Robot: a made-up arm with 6 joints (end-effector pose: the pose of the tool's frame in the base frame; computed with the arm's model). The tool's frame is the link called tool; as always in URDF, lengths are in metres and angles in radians. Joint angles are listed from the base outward.
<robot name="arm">
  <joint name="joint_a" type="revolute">
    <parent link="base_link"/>
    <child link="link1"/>
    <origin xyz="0 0 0.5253" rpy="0 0 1.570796"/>
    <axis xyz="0 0 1"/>
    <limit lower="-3.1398" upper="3.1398" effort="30" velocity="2.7"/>
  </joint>
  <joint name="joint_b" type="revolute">
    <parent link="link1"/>
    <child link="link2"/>
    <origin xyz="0 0 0" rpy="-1.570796 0 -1.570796"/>
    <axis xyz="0 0 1"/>
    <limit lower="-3.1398" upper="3.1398" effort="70" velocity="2"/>
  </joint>
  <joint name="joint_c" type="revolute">
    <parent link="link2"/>
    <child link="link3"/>
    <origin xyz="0 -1.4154 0" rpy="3.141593 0 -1.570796"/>
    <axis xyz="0 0 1"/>
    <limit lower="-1.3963" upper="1.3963" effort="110" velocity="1.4"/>
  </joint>
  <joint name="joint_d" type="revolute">
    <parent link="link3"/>
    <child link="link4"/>
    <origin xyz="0 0 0" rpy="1.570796 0 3.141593"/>
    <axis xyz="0 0 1"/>
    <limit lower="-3.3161" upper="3.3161" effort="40" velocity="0.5"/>
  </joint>
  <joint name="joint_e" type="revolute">
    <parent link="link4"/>
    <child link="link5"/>
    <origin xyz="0 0 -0.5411" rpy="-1.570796 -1.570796 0"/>
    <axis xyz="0 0 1"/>
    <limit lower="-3.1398" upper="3.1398" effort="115" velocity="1.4"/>
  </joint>
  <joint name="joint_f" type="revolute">
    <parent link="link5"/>
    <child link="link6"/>
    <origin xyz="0 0 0.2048" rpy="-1.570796 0 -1.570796"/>
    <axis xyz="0 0 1"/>
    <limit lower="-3.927" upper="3.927" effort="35" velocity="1.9"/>
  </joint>
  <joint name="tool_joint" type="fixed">
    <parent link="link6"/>
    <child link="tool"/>
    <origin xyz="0 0 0" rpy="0 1.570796 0"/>
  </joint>
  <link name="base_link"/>
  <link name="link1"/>
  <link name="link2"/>
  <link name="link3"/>
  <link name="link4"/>
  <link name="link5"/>
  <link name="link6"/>
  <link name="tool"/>
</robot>
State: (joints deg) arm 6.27 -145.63 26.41 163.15 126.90 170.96
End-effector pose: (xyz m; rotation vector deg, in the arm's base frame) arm -1.3565 0.0481 -0.6268 -3.94 -44.26 18.21
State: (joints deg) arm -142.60 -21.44 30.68 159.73 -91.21 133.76
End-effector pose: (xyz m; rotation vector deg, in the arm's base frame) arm 0.3082 -0.0062 2.3134 -110.13 -79.88 -15.87
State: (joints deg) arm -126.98 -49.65 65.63 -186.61 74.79 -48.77
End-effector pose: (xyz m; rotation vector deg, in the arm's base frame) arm 0.9632 0.9409 1.9209 94.76 -115.57 80.39
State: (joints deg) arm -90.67 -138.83 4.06 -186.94 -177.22 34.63
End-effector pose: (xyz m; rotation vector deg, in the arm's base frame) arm 0.2194 1.3757 -0.2334 125.71 -97.02 -82.87
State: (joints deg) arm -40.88 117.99 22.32 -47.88 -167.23 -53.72
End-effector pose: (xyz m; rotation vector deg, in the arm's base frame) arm 0.7004 -0.7879 -0.6624 -34.73 -85.69 -19.14
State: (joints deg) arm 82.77 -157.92 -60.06 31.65 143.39 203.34
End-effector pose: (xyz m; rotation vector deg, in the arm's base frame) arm 0.0833 -0.7288 -0.2650 50.65 56.80 -102.70
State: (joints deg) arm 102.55 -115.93 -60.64 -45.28 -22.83 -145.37
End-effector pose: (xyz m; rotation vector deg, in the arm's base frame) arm 0.3243 -0.7937 0.2683 -71.96 -128.10 -28.27
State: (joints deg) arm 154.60 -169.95 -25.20 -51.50 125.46 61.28
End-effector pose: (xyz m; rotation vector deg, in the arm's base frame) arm 0.5934 -0.1406 -0.4252 116.80 88.66 -61.46
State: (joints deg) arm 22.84 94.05 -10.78 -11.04 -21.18 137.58
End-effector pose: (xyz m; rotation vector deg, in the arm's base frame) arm 1.2166 0.2943 -0.0877 -79.95 50.94 143.95
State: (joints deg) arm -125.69 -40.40 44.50 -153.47 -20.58 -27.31
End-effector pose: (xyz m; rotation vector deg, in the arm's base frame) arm 0.6028 0.5251 2.1340 43.02 -66.03 39.61
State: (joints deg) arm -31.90 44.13 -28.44 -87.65 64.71 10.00
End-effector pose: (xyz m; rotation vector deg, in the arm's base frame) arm 0.8041 -0.5104 0.9637 28.69 6.77 -111.45
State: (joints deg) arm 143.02 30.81 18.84 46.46 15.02 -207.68
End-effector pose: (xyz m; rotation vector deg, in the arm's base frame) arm -0.9417 0.8857 1.7740 38.75 168.38 25.41
